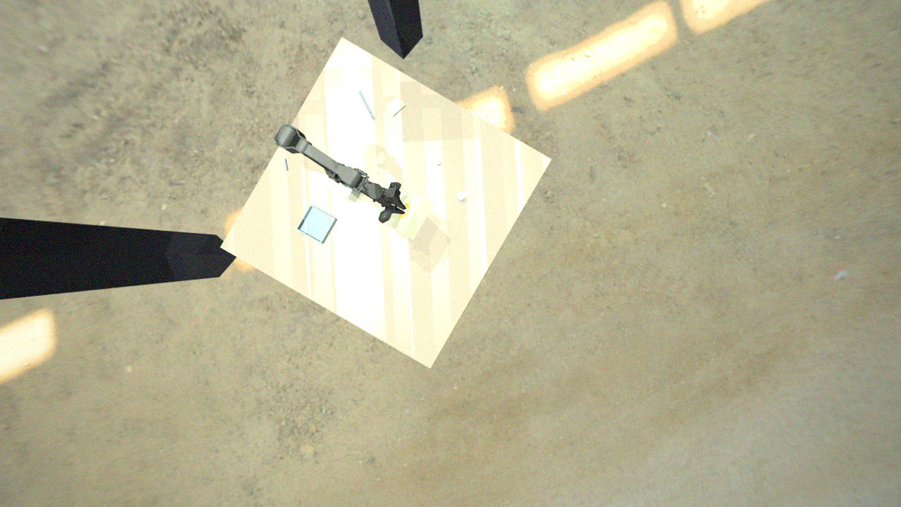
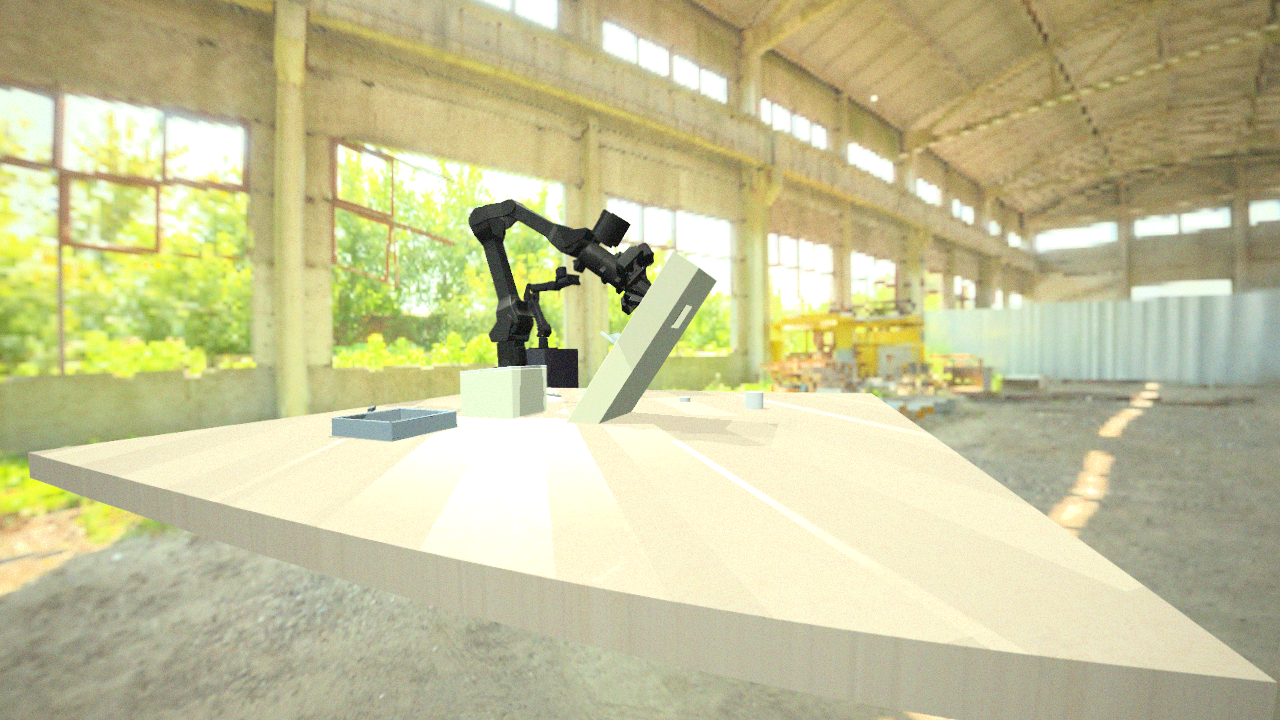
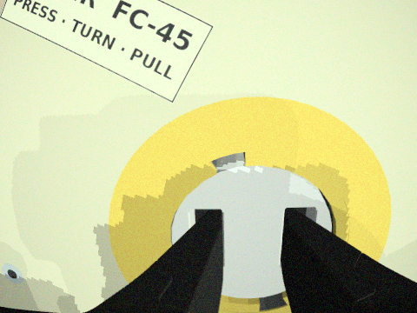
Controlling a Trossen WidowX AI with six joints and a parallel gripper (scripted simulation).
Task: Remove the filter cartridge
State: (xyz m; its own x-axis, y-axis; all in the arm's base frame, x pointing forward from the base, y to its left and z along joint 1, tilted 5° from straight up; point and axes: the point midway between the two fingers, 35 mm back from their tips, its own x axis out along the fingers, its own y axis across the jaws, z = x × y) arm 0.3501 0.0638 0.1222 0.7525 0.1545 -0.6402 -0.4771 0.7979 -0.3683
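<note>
Now: the round filter cartridge 1 cm below my gripper tip and 1 cm ahead of it. From my gripper tip the other things lie so: white square 47 cm behind, 39 cm to the left, 23 cm below; service panel 8 cm below, 4 cm behind, 1 cm to the right; blue-grey tray 37 cm behind, 36 cm to the right, 23 cm below.
</note>
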